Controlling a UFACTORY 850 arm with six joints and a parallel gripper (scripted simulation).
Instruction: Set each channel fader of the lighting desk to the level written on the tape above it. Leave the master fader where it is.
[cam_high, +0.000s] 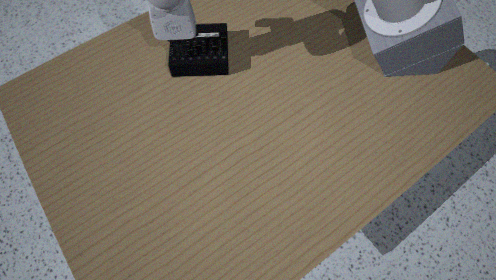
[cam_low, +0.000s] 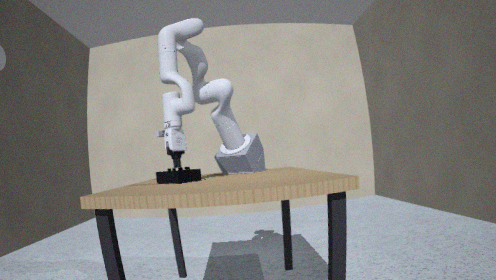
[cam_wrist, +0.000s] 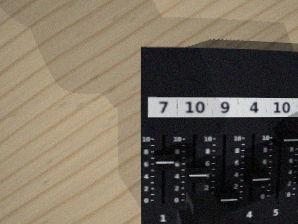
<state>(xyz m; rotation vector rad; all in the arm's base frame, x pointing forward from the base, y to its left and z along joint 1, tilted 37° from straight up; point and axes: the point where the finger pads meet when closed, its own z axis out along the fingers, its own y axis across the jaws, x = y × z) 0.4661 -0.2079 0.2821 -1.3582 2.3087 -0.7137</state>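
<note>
My gripper is now 10 mm past the fader 2, 20 mm to the left of it and 20 mm above it. Also, from my hand: fader 1: 40 mm to the right, 20 mm below; then fader 3: 20 mm behind, 10 mm to the left, 20 mm below; then fader 4: 50 mm behind, 10 mm to the left, 20 mm below.
</note>
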